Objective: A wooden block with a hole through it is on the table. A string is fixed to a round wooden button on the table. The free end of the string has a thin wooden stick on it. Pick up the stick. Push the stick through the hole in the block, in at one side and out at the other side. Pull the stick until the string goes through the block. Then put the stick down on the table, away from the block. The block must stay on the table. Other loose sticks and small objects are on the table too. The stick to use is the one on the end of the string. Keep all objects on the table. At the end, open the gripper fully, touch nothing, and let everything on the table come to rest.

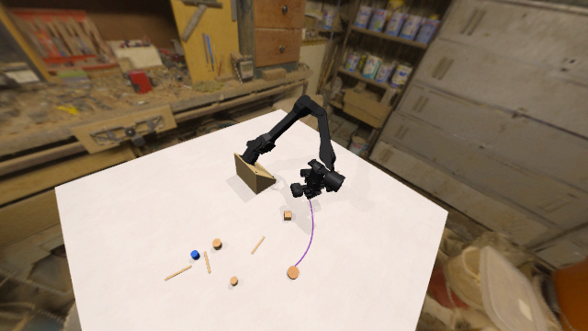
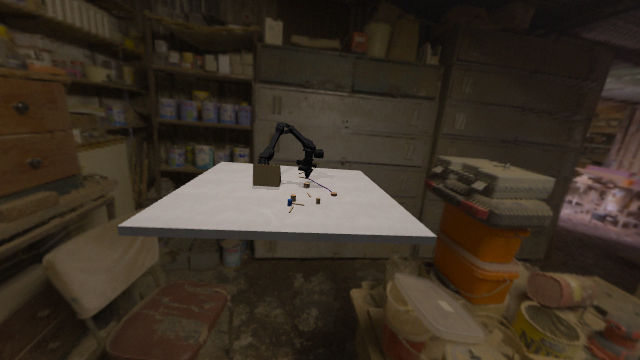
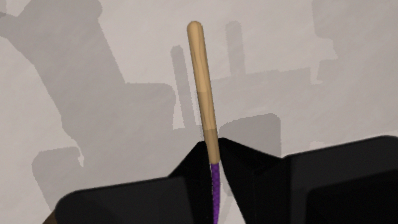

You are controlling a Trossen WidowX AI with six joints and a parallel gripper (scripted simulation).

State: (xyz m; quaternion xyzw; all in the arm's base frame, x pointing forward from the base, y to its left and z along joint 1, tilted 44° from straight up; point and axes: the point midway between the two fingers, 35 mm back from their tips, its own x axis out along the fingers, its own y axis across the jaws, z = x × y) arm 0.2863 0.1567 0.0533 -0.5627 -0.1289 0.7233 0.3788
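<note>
Now: gripper tip 13 cm to the left of the small wooden block, 1 cm short of it and 1 cm above it. Round my gripper tip: round wooden button: 25 cm to the right, 19 cm ahead, 2 cm below; then thin wooden stick: 1 cm to the left, 1 cm behind; then blue cylinder: 48 cm to the right, 6 cm behind, 1 cm below.
</note>
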